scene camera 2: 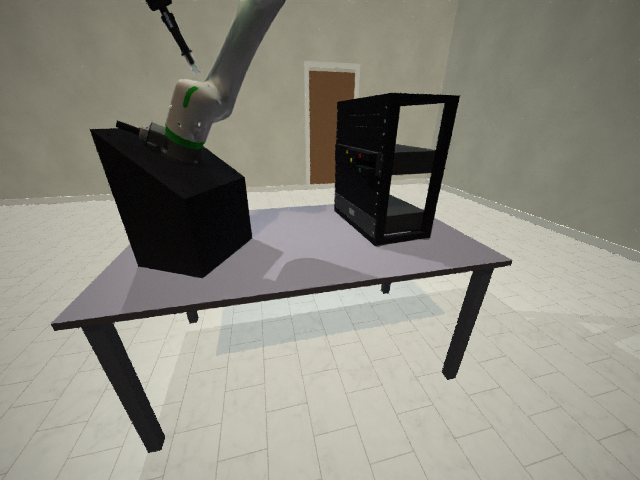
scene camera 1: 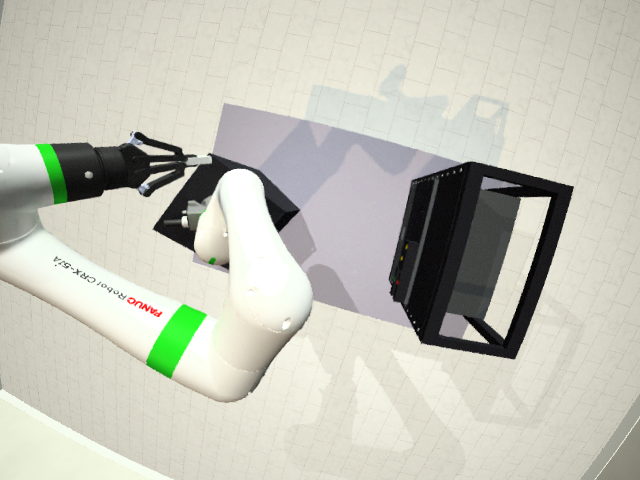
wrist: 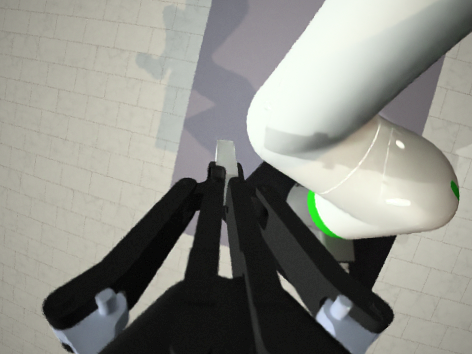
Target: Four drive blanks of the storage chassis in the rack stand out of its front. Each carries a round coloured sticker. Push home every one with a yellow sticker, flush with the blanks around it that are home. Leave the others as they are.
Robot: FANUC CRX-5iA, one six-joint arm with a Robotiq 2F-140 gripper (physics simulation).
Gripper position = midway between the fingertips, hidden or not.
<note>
In view: my gripper (scene camera 1: 208, 159) and a black rack (scene camera 1: 454, 236).
The black rack is seen too in scene camera 2 (scene camera 2: 366, 157). My gripper also shows in the wrist view (wrist: 224, 153). The wrist view does not show the black rack: it is out of frame.
</note>
